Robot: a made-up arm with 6 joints.
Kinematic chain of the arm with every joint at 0, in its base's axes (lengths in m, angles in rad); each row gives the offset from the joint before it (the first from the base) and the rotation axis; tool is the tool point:
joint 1: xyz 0 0 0.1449 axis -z
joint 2: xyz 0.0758 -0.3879 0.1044 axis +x
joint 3: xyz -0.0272 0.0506 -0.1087 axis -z
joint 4: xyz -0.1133 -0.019 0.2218 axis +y
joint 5: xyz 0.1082 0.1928 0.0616 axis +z
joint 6: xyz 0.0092 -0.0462 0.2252 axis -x
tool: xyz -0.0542 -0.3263 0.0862
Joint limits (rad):
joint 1: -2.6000..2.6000
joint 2: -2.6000..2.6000
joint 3: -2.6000..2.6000
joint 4: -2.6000..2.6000
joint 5: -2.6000..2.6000
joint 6: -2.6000..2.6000
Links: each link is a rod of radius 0.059 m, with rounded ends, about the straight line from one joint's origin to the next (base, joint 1, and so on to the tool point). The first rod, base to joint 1, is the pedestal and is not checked.
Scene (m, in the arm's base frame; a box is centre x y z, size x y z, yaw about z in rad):
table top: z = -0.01
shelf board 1: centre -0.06 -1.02 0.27 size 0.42 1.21 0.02 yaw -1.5
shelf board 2: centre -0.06 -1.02 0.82 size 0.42 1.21 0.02 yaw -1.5
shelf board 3: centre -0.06 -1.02 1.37 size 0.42 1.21 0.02 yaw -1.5
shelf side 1: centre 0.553 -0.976 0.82 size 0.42 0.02 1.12 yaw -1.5
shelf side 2: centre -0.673 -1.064 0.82 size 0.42 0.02 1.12 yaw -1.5
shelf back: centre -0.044 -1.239 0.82 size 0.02 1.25 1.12 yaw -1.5
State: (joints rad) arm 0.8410 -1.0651 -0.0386 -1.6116 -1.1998 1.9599
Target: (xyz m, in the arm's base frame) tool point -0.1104 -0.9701 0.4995
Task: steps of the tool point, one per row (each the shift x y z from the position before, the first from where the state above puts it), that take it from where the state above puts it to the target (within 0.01 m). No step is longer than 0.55 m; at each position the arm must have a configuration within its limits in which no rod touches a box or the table.
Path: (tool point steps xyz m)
1: -0.2889 -0.2644 0.1993
2: -0.0850 -0.4520 0.1418
3: 0.2055 -0.4692 0.0534
4: 0.4522 -0.2905 -0.0437

